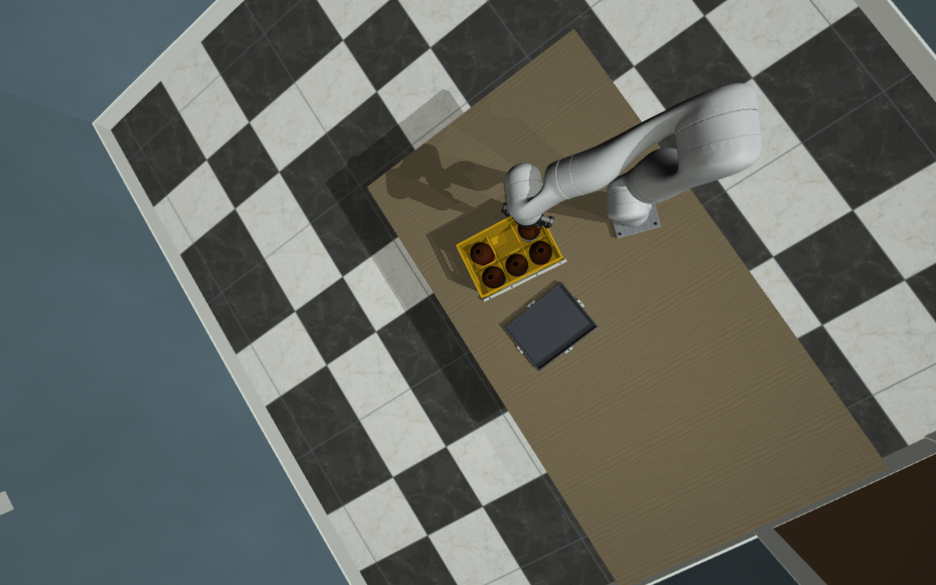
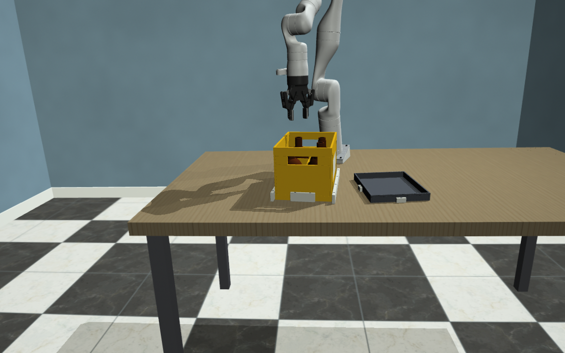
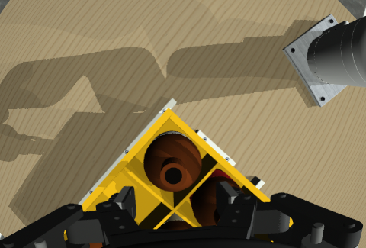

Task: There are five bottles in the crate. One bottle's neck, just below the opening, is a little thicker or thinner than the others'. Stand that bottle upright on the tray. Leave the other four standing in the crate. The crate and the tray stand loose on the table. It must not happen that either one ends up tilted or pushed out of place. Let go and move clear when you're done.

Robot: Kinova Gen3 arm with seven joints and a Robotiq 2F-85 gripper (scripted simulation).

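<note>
The brown bottle lies 16 cm below my hand, 8 cm to the left of it and 3 cm ahead of it. The rest, counted from my hand: yellow crate: 16 cm below, 10 cm ahead, 1 cm to the left; then dark tray: 28 cm to the left, 23 cm below, 18 cm ahead.
</note>
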